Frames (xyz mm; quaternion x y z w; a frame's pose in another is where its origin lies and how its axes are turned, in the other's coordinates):
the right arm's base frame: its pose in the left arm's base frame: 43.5 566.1 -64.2 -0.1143 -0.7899 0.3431 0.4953
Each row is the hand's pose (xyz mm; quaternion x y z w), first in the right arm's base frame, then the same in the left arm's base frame.
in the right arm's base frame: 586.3 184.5 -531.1 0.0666 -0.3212 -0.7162 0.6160
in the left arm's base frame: 188.0 1235.2 373.2 0.6385 -0.7047 -0.0541 0.3047
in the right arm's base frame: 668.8 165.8 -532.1 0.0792 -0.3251 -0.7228 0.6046
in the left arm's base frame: 152.0 1264.7 443.8 0.6526 -0.6940 -0.0508 0.2997
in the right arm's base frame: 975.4 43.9 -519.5 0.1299 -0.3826 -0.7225 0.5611
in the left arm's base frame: 12.4 1328.9 736.0 0.7021 -0.6707 -0.0190 0.2384
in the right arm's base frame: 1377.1 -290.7 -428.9 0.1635 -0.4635 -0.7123 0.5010
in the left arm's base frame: -206.5 1252.0 1213.3 0.7454 -0.6506 0.0012 0.1451
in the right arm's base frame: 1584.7 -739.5 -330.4 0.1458 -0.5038 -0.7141 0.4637
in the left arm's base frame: -320.1 986.4 1626.5 0.7561 -0.6474 -0.0218 0.0934
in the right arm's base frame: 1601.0 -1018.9 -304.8 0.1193 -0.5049 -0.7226 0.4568
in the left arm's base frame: -305.5 777.6 1814.0 0.7509 -0.6526 -0.0492 0.0890
